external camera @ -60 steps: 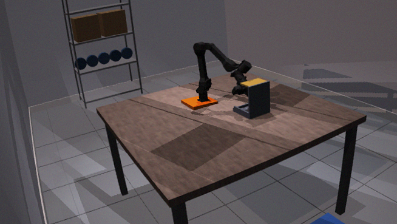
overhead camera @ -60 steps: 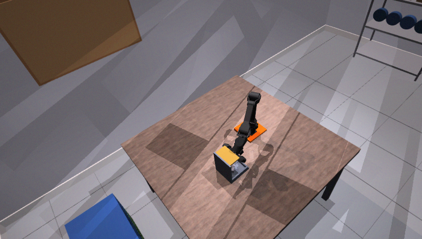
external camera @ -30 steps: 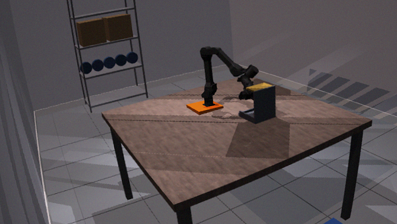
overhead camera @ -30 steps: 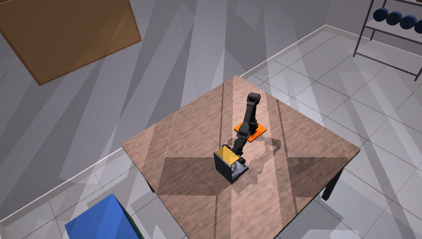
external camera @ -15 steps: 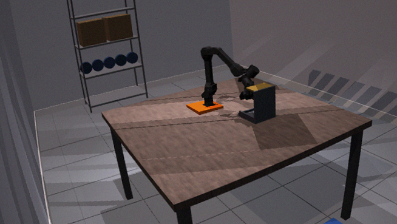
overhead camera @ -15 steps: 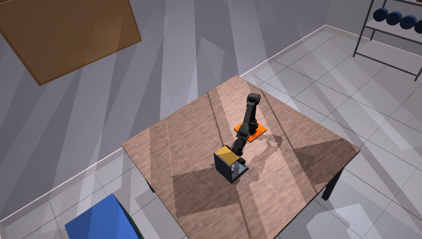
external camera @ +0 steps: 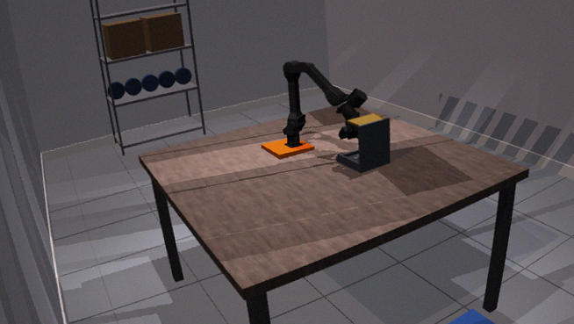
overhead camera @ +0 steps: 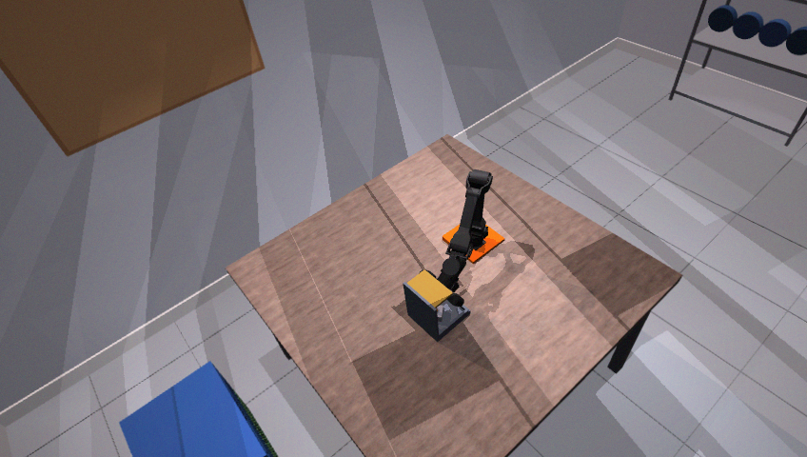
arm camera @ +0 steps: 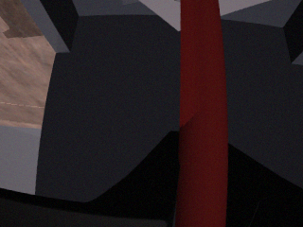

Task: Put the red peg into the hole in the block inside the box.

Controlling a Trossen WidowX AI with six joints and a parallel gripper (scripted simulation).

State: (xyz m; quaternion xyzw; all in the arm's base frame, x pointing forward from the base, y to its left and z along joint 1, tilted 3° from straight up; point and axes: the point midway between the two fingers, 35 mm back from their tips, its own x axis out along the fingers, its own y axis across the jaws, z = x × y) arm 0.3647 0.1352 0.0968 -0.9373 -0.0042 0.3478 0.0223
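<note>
Right now my gripper tip is 10 mm past the yellow roof and 100 mm below it. Also, from my gripper tip: red peg (30 mm behind, 10 mm below).
</note>
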